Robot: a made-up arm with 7 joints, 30 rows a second.
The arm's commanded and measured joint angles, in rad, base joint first. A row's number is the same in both.
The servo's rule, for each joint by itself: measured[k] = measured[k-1] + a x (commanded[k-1-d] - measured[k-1]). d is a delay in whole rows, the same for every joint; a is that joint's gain. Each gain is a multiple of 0.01, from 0.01 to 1. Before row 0 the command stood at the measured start. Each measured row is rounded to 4 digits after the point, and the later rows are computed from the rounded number. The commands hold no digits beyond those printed.
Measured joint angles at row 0:
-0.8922, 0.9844, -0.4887, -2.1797, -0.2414, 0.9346, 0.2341
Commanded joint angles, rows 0 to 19:
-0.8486, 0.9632, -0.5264, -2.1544, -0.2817, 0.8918, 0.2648
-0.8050, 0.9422, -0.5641, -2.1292, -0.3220, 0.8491, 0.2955
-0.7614, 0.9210, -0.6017, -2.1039, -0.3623, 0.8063, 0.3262
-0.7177, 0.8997, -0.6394, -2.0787, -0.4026, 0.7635, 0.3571
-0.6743, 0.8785, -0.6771, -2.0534, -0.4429, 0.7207, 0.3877
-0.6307, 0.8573, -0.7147, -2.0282, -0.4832, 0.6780, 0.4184
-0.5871, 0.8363, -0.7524, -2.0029, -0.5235, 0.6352, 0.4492
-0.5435, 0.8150, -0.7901, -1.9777, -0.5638, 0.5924, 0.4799
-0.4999, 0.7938, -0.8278, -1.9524, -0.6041, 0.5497, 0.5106
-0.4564, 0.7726, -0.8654, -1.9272, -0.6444, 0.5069, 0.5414
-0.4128, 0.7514, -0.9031, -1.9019, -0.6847, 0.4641, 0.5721
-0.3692, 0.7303, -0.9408, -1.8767, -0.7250, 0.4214, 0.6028
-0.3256, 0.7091, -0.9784, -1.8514, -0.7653, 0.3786, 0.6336
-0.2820, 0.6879, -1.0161, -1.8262, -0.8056, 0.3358, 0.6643
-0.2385, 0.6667, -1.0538, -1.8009, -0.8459, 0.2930, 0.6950
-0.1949, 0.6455, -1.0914, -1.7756, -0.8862, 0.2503, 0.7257
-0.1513, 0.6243, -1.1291, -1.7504, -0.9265, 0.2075, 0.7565
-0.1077, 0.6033, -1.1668, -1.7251, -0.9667, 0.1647, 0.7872
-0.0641, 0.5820, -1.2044, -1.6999, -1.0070, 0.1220, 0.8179
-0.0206, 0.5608, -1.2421, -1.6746, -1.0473, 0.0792, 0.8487
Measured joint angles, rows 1 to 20:
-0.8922, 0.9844, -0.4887, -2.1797, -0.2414, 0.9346, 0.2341
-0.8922, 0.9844, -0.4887, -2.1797, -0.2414, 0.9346, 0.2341
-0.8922, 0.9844, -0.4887, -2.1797, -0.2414, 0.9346, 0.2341
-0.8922, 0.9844, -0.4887, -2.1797, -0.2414, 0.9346, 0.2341
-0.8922, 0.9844, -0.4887, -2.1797, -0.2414, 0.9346, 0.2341
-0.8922, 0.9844, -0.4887, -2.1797, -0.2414, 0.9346, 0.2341
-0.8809, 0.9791, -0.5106, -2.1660, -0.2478, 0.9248, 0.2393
-0.8612, 0.9699, -0.5416, -2.1461, -0.2597, 0.9074, 0.2489
-0.8353, 0.9577, -0.5765, -2.1233, -0.2761, 0.8841, 0.2620
-0.8047, 0.9432, -0.6130, -2.0992, -0.2963, 0.8564, 0.2782
-0.7708, 0.9270, -0.6502, -2.0745, -0.3198, 0.8252, 0.2968
-0.7344, 0.9096, -0.6876, -2.0495, -0.3459, 0.7913, 0.3175
-0.6961, 0.8913, -0.7252, -2.0243, -0.3743, 0.7554, 0.3399
-0.6564, 0.8722, -0.7628, -1.9991, -0.4046, 0.7179, 0.3637
-0.6157, 0.8526, -0.8005, -1.9739, -0.4365, 0.6792, 0.3887
-0.5743, 0.8326, -0.8381, -1.9487, -0.4698, 0.6396, 0.4147
-0.5323, 0.8123, -0.8758, -1.9234, -0.5042, 0.5992, 0.4415
-0.4899, 0.7918, -0.9135, -1.8982, -0.5395, 0.5583, 0.4689
-0.4472, 0.7711, -0.9511, -1.8729, -0.5756, 0.5170, 0.4969
-0.4042, 0.7503, -0.9888, -1.8477, -0.6124, 0.4753, 0.5254
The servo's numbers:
d 6
a 0.26 0.25 0.58 0.54 0.16 0.23 0.17

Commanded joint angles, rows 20 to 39:
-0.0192, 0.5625, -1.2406, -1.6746, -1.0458, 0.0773, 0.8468
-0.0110, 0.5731, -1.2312, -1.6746, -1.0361, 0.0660, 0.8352
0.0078, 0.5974, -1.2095, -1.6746, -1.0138, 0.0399, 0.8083
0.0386, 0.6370, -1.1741, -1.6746, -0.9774, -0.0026, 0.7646
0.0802, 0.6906, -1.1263, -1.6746, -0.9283, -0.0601, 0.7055
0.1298, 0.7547, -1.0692, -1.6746, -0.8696, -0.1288, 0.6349
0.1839, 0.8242, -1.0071, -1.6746, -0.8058, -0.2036, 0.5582
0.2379, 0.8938, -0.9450, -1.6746, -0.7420, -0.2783, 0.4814
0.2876, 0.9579, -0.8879, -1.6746, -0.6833, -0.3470, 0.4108
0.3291, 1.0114, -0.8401, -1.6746, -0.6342, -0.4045, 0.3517
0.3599, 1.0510, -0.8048, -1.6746, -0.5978, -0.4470, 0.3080
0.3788, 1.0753, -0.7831, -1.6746, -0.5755, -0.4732, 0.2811
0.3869, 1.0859, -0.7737, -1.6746, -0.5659, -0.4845, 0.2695
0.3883, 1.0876, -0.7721, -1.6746, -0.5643, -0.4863, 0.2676
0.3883, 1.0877, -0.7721, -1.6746, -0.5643, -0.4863, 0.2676
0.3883, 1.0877, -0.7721, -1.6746, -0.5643, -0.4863, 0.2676
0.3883, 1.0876, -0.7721, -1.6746, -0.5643, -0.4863, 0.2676
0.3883, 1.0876, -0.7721, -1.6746, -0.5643, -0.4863, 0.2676
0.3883, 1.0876, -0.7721, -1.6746, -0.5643, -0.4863, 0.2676
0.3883, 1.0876, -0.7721, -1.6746, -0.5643, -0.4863, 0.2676
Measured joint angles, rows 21 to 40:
-0.3611, 0.7294, -1.0265, -1.8224, -0.6498, 0.4334, 0.5542
-0.3179, 0.7084, -1.0641, -1.7971, -0.6876, 0.3913, 0.5834
-0.2746, 0.6874, -1.1018, -1.7719, -0.7258, 0.3490, 0.6128
-0.2312, 0.6664, -1.1395, -1.7466, -0.7643, 0.3066, 0.6424
-0.1878, 0.6453, -1.1771, -1.7214, -0.8031, 0.2641, 0.6722
-0.1443, 0.6242, -1.2148, -1.6961, -0.8422, 0.2216, 0.7022
-0.1118, 0.6088, -1.2298, -1.6845, -0.8748, 0.1884, 0.7268
-0.0856, 0.5999, -1.2306, -1.6792, -0.9006, 0.1602, 0.7452
-0.0613, 0.5993, -1.2184, -1.6767, -0.9187, 0.1325, 0.7559
-0.0353, 0.6087, -1.1927, -1.6756, -0.9281, 0.1014, 0.7574
-0.0053, 0.6292, -1.1542, -1.6751, -0.9281, 0.0643, 0.7486
0.0298, 0.6606, -1.1049, -1.6748, -0.9187, 0.0199, 0.7293
0.0699, 0.7015, -1.0482, -1.6747, -0.9006, -0.0315, 0.7002
0.1136, 0.7496, -0.9883, -1.6746, -0.8752, -0.0883, 0.6630
0.1588, 0.8017, -0.9301, -1.6746, -0.8445, -0.1478, 0.6201
0.2031, 0.8541, -0.8779, -1.6746, -0.8109, -0.2068, 0.5745
0.2439, 0.9033, -0.8355, -1.6746, -0.7768, -0.2620, 0.5292
0.2790, 0.9463, -0.8051, -1.6746, -0.7446, -0.3106, 0.4870
0.3071, 0.9812, -0.7869, -1.6746, -0.7160, -0.3506, 0.4500
0.3282, 1.0078, -0.7783, -1.6746, -0.6917, -0.3818, 0.4190

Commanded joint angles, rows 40 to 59:
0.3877, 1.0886, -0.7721, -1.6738, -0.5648, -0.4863, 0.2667
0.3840, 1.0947, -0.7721, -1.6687, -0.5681, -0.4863, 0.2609
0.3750, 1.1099, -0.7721, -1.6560, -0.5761, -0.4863, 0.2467
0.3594, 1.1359, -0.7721, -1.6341, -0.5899, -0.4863, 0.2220
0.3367, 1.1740, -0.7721, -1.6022, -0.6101, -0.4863, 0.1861
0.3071, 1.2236, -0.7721, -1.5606, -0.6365, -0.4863, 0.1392
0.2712, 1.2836, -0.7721, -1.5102, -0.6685, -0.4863, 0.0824
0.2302, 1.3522, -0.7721, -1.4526, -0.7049, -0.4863, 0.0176
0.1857, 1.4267, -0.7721, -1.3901, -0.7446, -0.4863, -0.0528
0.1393, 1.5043, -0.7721, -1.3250, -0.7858, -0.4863, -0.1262
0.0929, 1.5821, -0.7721, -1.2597, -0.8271, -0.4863, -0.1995
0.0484, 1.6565, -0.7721, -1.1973, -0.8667, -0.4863, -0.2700
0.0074, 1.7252, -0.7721, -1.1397, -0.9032, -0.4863, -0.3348
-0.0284, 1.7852, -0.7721, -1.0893, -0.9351, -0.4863, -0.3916
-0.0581, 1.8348, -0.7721, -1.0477, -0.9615, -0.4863, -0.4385
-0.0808, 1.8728, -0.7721, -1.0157, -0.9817, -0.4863, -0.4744
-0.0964, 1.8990, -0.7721, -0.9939, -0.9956, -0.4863, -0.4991
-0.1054, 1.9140, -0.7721, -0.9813, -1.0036, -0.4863, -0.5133
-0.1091, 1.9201, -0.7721, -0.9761, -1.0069, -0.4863, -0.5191
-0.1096, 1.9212, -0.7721, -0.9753, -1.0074, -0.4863, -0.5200
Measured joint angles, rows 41 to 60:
0.3438, 1.0278, -0.7747, -1.6746, -0.6713, -0.4058, 0.3933
0.3554, 1.0428, -0.7732, -1.6746, -0.6542, -0.4243, 0.3719
0.3640, 1.0540, -0.7726, -1.6746, -0.6398, -0.4386, 0.3542
0.3703, 1.0624, -0.7723, -1.6746, -0.6277, -0.4496, 0.3395
0.3750, 1.0687, -0.7722, -1.6746, -0.6176, -0.4580, 0.3273
0.3785, 1.0734, -0.7721, -1.6746, -0.6091, -0.4645, 0.3172
0.3809, 1.0772, -0.7721, -1.6742, -0.6020, -0.4695, 0.3086
0.3817, 1.0816, -0.7721, -1.6712, -0.5966, -0.4734, 0.3005
0.3800, 1.0887, -0.7721, -1.6630, -0.5933, -0.4764, 0.2914
0.3746, 1.1005, -0.7721, -1.6474, -0.5928, -0.4787, 0.2796
0.3647, 1.1189, -0.7721, -1.6230, -0.5956, -0.4804, 0.2637
0.3497, 1.1451, -0.7721, -1.5893, -0.6021, -0.4818, 0.2425
0.3293, 1.1797, -0.7721, -1.5466, -0.6127, -0.4828, 0.2153
0.3035, 1.2228, -0.7721, -1.4958, -0.6275, -0.4836, 0.1817
0.2729, 1.2738, -0.7721, -1.4387, -0.6462, -0.4842, 0.1418
0.2382, 1.3314, -0.7721, -1.3773, -0.6685, -0.4847, 0.0962
0.2004, 1.3941, -0.7721, -1.3138, -0.6939, -0.4851, 0.0459
0.1609, 1.4597, -0.7721, -1.2509, -0.7215, -0.4854, -0.0078
0.1210, 1.5261, -0.7721, -1.1909, -0.7506, -0.4856, -0.0634
0.0822, 1.5909, -0.7721, -1.1360, -0.7801, -0.4858, -0.1192

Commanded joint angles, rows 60 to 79:
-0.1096, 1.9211, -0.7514, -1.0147, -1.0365, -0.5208, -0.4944
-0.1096, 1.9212, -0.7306, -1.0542, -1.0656, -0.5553, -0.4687
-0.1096, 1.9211, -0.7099, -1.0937, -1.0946, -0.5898, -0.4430
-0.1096, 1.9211, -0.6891, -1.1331, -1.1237, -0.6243, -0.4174
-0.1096, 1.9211, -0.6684, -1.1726, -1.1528, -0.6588, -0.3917
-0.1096, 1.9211, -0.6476, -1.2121, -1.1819, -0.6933, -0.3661
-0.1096, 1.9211, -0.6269, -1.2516, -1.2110, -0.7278, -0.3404
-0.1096, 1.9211, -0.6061, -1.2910, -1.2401, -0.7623, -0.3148
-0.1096, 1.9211, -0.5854, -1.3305, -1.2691, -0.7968, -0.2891
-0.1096, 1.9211, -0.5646, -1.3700, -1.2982, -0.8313, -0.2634
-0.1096, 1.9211, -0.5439, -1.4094, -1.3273, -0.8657, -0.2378
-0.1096, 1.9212, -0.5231, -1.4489, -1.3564, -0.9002, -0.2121
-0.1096, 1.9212, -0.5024, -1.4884, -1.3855, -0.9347, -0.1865
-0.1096, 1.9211, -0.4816, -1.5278, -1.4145, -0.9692, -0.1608
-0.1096, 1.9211, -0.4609, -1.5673, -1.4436, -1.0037, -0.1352
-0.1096, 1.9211, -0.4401, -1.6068, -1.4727, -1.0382, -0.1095
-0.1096, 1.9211, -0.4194, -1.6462, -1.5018, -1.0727, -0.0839
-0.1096, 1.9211, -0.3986, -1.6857, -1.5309, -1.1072, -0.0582
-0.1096, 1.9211, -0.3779, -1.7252, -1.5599, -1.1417, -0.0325
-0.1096, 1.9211, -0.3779, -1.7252, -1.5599, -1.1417, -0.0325
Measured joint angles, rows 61 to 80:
0.0457, 1.6519, -0.7721, -1.0883, -0.8091, -0.4859, -0.1735
0.0128, 1.7071, -0.7721, -1.0491, -0.8367, -0.4860, -0.2247
-0.0156, 1.7551, -0.7721, -1.0193, -0.8621, -0.4861, -0.2713
-0.0389, 1.7948, -0.7721, -0.9988, -0.8847, -0.4861, -0.3124
-0.0572, 1.8261, -0.7721, -0.9865, -0.9043, -0.4861, -0.3475
-0.0708, 1.8499, -0.7721, -0.9805, -0.9208, -0.4861, -0.3768
-0.0809, 1.8677, -0.7601, -0.9990, -0.9393, -0.4941, -0.3968
-0.0884, 1.8811, -0.7430, -1.0288, -0.9595, -0.5082, -0.4090
-0.0939, 1.8911, -0.7238, -1.0638, -0.9811, -0.5270, -0.4148
-0.0980, 1.8986, -0.7037, -1.1012, -1.0039, -0.5494, -0.4152
-0.1010, 1.9042, -0.6832, -1.1398, -1.0277, -0.5746, -0.4112
-0.1032, 1.9084, -0.6626, -1.1788, -1.0524, -0.6019, -0.4035
-0.1049, 1.9116, -0.6419, -1.2181, -1.0778, -0.6309, -0.3928
-0.1061, 1.9140, -0.6211, -1.2575, -1.1038, -0.6611, -0.3795
-0.1070, 1.9158, -0.6004, -1.2969, -1.1302, -0.6923, -0.3641
-0.1077, 1.9171, -0.5796, -1.3364, -1.1571, -0.7243, -0.3470
-0.1082, 1.9181, -0.5589, -1.3758, -1.1843, -0.7568, -0.3284
-0.1086, 1.9189, -0.5381, -1.4153, -1.2118, -0.7898, -0.3086
-0.1089, 1.9195, -0.5174, -1.4548, -1.2396, -0.8231, -0.2878
-0.1091, 1.9199, -0.4966, -1.4942, -1.2676, -0.8567, -0.2662

